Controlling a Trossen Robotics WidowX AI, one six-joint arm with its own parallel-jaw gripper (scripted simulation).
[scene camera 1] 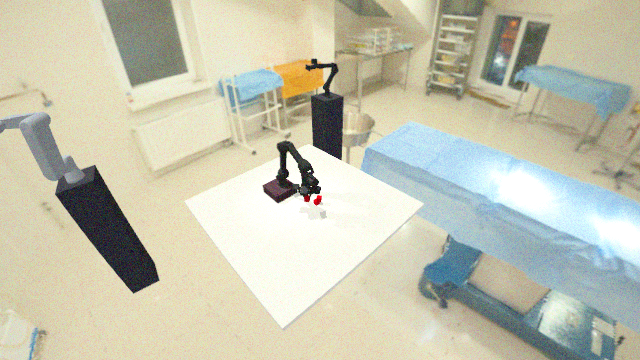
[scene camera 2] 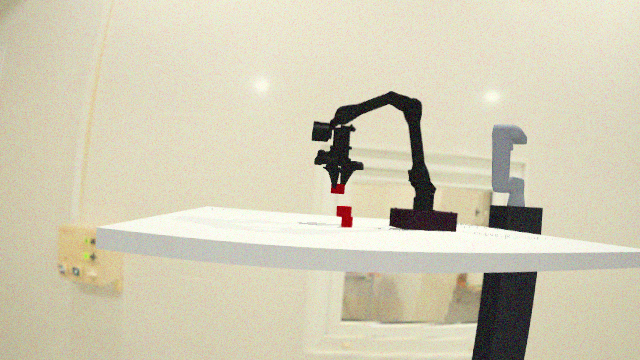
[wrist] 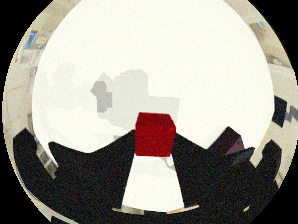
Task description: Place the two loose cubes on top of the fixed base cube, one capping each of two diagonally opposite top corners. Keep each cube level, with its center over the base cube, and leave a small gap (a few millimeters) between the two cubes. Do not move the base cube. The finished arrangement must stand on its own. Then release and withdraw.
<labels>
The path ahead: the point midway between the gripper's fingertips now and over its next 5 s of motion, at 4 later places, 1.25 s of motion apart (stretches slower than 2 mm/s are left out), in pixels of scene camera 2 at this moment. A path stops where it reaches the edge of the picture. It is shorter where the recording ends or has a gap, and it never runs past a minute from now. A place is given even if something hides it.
The gripper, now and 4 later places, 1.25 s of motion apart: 337, 188; 351, 191; 352, 204; 352, 209; 353, 192
</labels>
